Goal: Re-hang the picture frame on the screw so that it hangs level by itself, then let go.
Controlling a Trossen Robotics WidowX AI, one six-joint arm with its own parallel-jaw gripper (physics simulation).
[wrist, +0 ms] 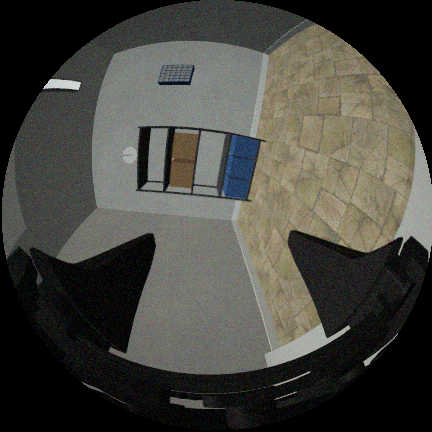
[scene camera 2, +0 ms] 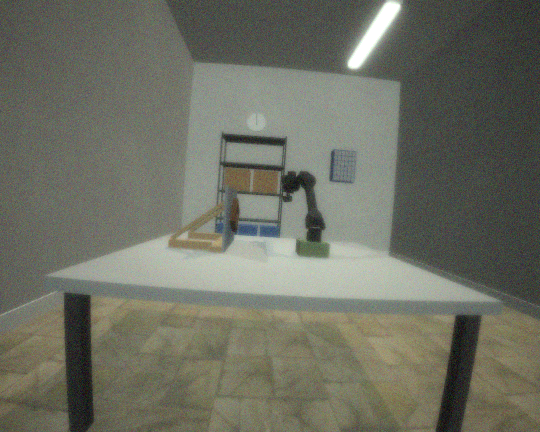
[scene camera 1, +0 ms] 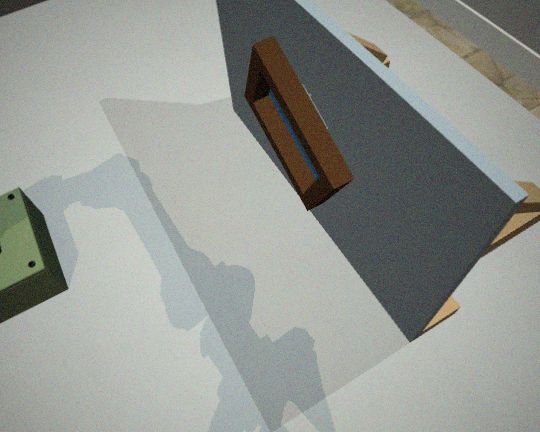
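Pixels of known places: gripper, fingertip midpoint: (wrist: 223, 239) (scene camera 2: 283, 190); arm's base, origin of the base link: (scene camera 2: 313, 241).
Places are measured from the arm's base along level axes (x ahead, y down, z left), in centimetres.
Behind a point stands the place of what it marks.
Observation:
The brown picture frame (scene camera 1: 305, 115) {y -14.9, x 40.2, z -16.8 cm} (scene camera 2: 234, 215) {y -10.0, x 40.2, z -4.3 cm} is against the dark face of the upright board (scene camera 1: 400, 200) {y -13.7, x 42.2, z -29.7 cm} (scene camera 2: 227, 236) {y 0.4, x 42.6, z -0.7 cm}. Its long sides are not parallel to the board's edges in scene camera 1, so it looks tilted, the near end lower. A strip of blue shows inside it. A thin pale line shows beside its upper side; the screw cannot be made out. My gripper (wrist: 223, 239) {y -28.1, x 10.4, z -67.5 cm} is open and empty, its two dark fingers wide apart. In scene camera 2 the arm (scene camera 2: 312, 200) {y -20.3, x 0.7, z -7.4 cm} is bent toward the board, its end raised and apart from the frame.
Wooden braces (scene camera 1: 515, 227) {y 3.0, x 62.3, z -34.1 cm} (scene camera 2: 195, 244) {y 4.5, x 56.9, z 5.0 cm} support the board from behind. The arm's green base block (scene camera 1: 22, 240) {y -0.1, x 6.0, z -2.9 cm} (scene camera 2: 312, 248) {y 2.7, x 1.7, z 6.1 cm} stands on the white table (scene camera 1: 125, 350) {y 6.8, x 11.4, z -20.4 cm} (scene camera 2: 280, 280) {y 6.8, x 20.4, z 50.3 cm}. Shadows of the board and arm lie on the table. A shelf unit (scene camera 2: 255, 165) (wrist: 143, 157) stands at the far wall.

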